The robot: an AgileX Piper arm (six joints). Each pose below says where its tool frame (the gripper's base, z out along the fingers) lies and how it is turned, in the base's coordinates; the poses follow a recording.
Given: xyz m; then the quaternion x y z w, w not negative.
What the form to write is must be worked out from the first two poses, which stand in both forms.
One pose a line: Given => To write
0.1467, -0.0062, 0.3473, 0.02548, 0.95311, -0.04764, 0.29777 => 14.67, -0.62, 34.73, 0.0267, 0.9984, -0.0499, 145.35
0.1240, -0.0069, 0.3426, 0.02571, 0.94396, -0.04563, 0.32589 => 12.40, -0.69, 34.26, 0.0272, 0.9985, -0.0483, 141.96
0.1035, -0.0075, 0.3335, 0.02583, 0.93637, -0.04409, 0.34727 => 10.35, -0.75, 33.35, 0.0275, 0.9985, -0.0470, 139.36
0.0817, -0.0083, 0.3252, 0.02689, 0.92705, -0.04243, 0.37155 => 8.17, -0.83, 32.52, 0.0290, 0.9985, -0.0457, 136.38
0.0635, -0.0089, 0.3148, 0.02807, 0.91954, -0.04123, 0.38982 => 6.35, -0.89, 31.48, 0.0305, 0.9985, -0.0448, 134.11
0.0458, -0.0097, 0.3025, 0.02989, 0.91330, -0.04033, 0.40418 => 4.58, -0.97, 30.25, 0.0327, 0.9985, -0.0441, 132.32
